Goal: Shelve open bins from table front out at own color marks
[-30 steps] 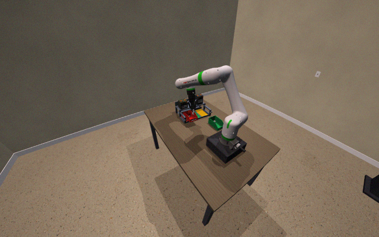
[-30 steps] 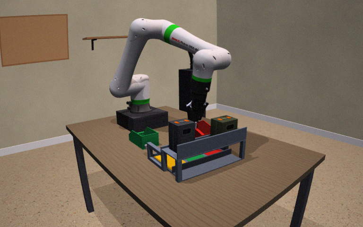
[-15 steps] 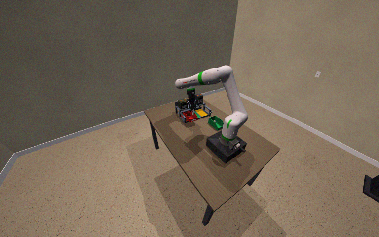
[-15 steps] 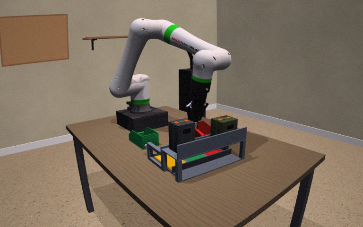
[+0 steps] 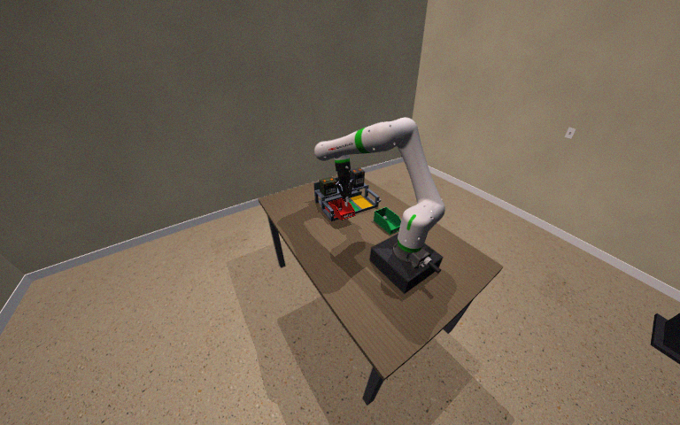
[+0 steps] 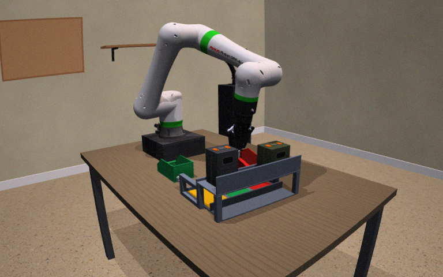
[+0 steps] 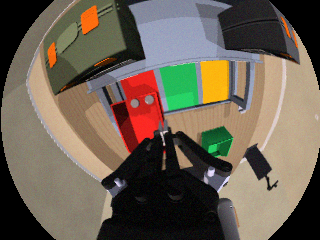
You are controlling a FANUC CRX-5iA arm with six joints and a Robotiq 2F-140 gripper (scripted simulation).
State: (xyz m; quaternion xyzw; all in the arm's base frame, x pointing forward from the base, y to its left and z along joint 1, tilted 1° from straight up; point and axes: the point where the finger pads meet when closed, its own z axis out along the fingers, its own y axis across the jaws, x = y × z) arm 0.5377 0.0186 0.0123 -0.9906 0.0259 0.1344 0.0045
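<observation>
My hand is 5 cm to the right of the red bin, 4 cm above it and 1 cm past it. The rest, counted from my hand: green bin (23 cm behind, 17 cm to the right, 8 cm below); then olive box (18 cm ahead, 4 cm to the left, 4 cm above); then black box (19 cm to the right, 16 cm ahead, 5 cm above).
</observation>
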